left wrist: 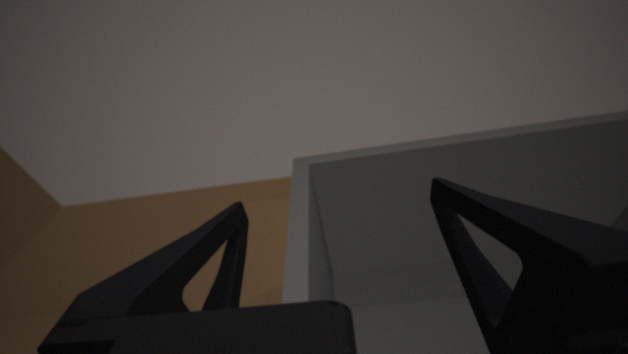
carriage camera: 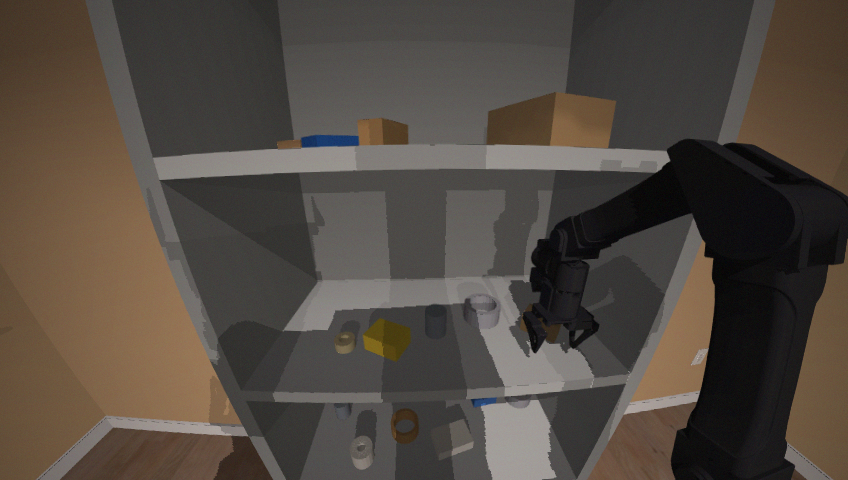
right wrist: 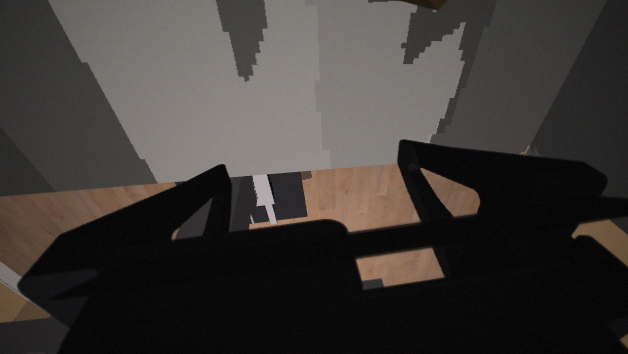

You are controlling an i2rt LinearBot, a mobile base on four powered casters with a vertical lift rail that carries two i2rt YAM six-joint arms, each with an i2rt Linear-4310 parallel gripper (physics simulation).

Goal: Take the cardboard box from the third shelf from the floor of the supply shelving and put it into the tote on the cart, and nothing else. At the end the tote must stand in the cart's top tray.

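Frame: origin at the left arm's base, x ahead, y left, z up, level; metres.
Seen in the pictures: left gripper, fingertip midpoint: [left wrist: 335,200]; right gripper, fingertip midpoint: [carriage camera: 553,349] [right wrist: 313,162].
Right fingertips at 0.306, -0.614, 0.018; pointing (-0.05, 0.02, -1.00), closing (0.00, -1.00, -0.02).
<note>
A point is followed by its place in that frame, as x, y, z.
A brown cardboard box [carriage camera: 551,331] @[0.378, -0.658, 0.001] stands at the picture right of the middle shelf [carriage camera: 327,394] @[0.290, -0.134, -0.036], partly hidden behind my right gripper. A corner of the box [right wrist: 434,3] @[0.372, -0.665, 0.019] shows at the top edge of the right wrist view. My right gripper [carriage camera: 554,347] @[0.306, -0.614, 0.018] [right wrist: 313,162] @[0.306, -0.614, 0.018] is open and empty, pointing down over this shelf, in front of the box. My left gripper [left wrist: 335,200] @[0.025, 0.001, 0.443] is open and empty, tilted up toward the top of the shelving [left wrist: 299,225] @[0.301, 0.066, 0.670]. The tote and the cart do not show.
On the middle shelf stand a grey ring [carriage camera: 482,320] @[0.449, -0.502, -0.003], a dark cylinder [carriage camera: 435,321] @[0.423, -0.372, 0.026], a yellow block [carriage camera: 387,340] @[0.382, -0.256, 0.014] and a tan roll [carriage camera: 344,342] @[0.405, -0.150, -0.006]. The upper shelf edge [carriage camera: 422,158] @[0.279, -0.332, 0.408] runs above, bearing a large box [carriage camera: 550,123] @[0.409, -0.588, 0.472]. The shelving's side panel [carriage camera: 645,309] @[0.279, -0.788, 0.122] is close to my right gripper.
</note>
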